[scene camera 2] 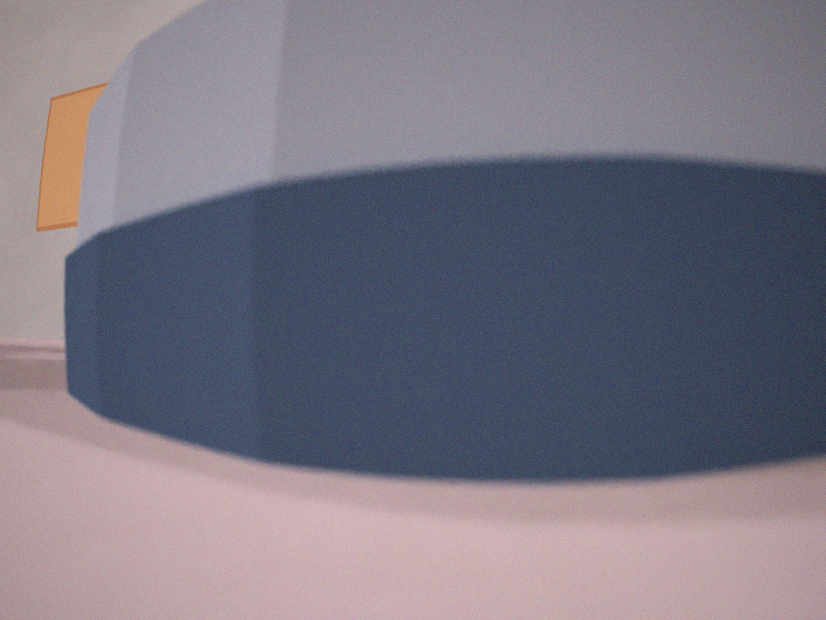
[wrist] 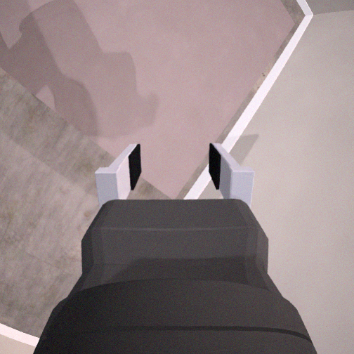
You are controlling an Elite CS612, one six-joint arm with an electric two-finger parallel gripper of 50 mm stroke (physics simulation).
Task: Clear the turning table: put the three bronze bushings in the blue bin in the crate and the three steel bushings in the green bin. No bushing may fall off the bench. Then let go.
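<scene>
My gripper [wrist: 174,157] is open and empty in the wrist view, its two pale fingers with black pads standing wide apart. It hangs above a pinkish bench top [wrist: 200,65] [scene camera 2: 400,567], near the edge of that surface; how high is hard to tell. No bushing, turning table, crate, blue bin or green bin shows in either view. In the scene view, a large rounded body, dark blue [scene camera 2: 467,320] below and grey [scene camera 2: 533,86] above, fills most of the picture close to the camera and hides what is behind it. The gripper does not show there.
In the wrist view, shadows shaped like the arm lie on the bench top. A brownish-grey floor [wrist: 40,200] shows beyond its edge at the left. A white strip [wrist: 250,110] runs diagonally along a pale wall [wrist: 310,150] at the right. An orange panel [scene camera 2: 63,160] shows at the left of the scene view.
</scene>
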